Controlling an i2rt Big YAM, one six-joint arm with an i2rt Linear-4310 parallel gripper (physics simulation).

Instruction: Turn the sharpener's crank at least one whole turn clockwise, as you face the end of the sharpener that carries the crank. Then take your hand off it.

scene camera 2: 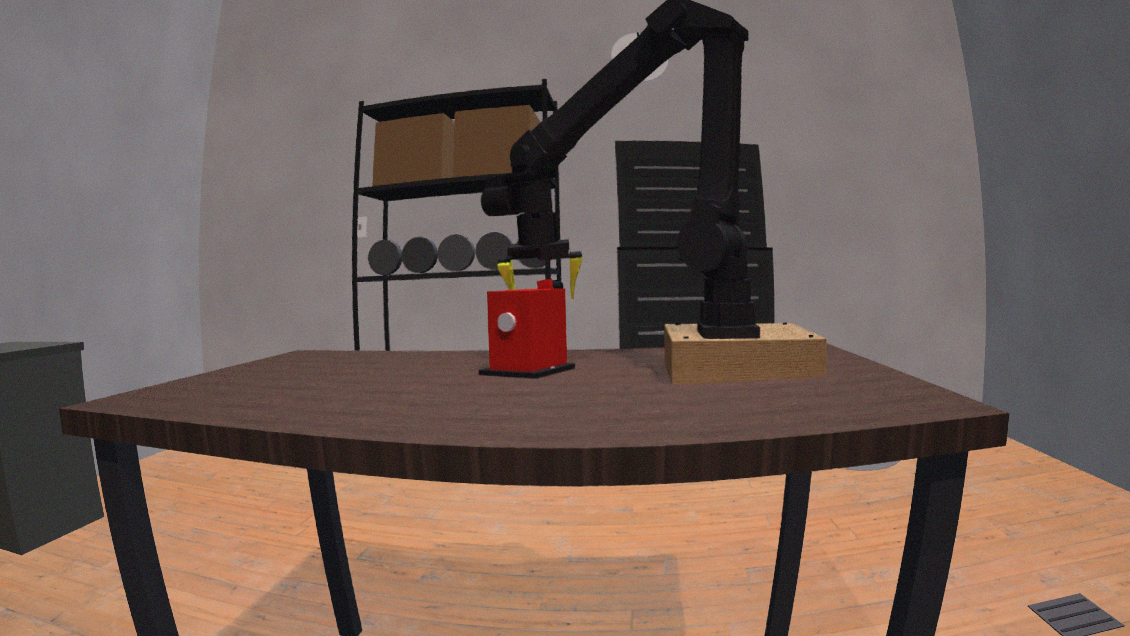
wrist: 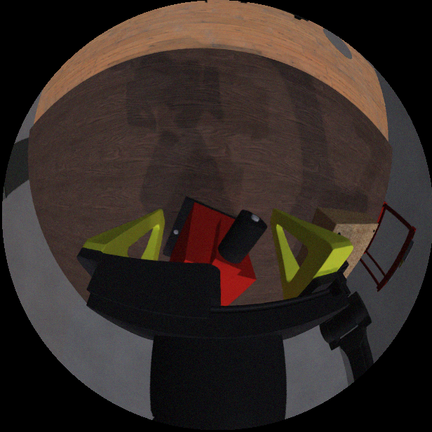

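Observation:
The red sharpener stands upright on a black base on the table, with a round white knob on the face toward the scene camera. The crank is on its far side in the scene view. The tip of the red crank arm shows above the body, and its black handle points away from the body. My gripper is open and empty, pointing down at the sharpener's top. Its yellow fingers stand wide on either side of the crank handle in the wrist view. The gripper's body hides part of the sharpener there.
The dark wooden table carries the wooden block under the arm's base, to the right of the sharpener. A shelf rack with boxes and round grey objects, and a dark cabinet, stand behind the table.

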